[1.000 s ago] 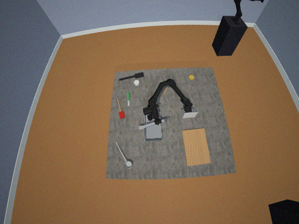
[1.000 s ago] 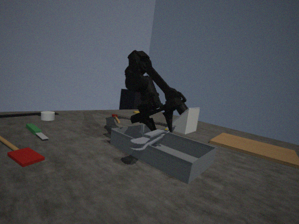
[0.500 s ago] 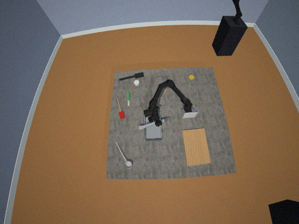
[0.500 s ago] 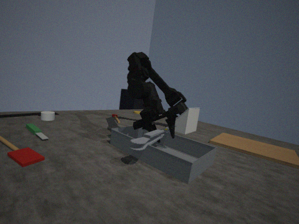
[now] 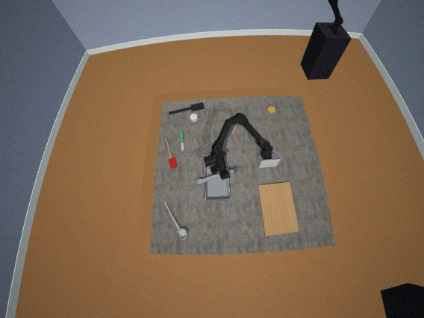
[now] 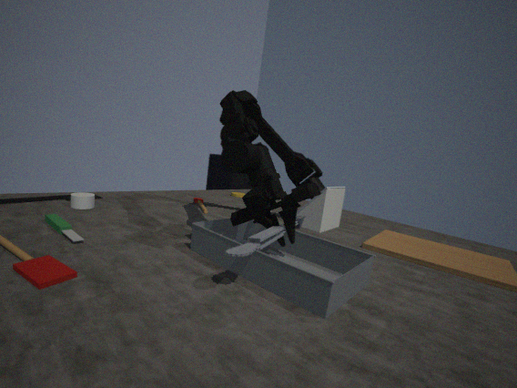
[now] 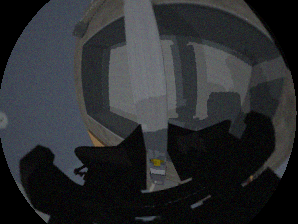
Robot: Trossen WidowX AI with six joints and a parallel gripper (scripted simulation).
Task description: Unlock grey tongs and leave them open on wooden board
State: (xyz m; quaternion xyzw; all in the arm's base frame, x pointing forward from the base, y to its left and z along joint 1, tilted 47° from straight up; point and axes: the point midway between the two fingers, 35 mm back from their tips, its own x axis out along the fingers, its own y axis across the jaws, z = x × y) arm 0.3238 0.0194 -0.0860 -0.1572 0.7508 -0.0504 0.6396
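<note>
Right now my gripper tip is 50 mm short of the grey roasting tin and 10 mm to the right of it. From my gripper tip the other things lie so: green-handled tool: 310 mm ahead, 350 mm to the right, 20 mm below; then wooden board: 360 mm behind, 260 mm to the left, 20 mm below; then red spatula: 400 mm ahead, 240 mm to the right, 20 mm below.
</note>
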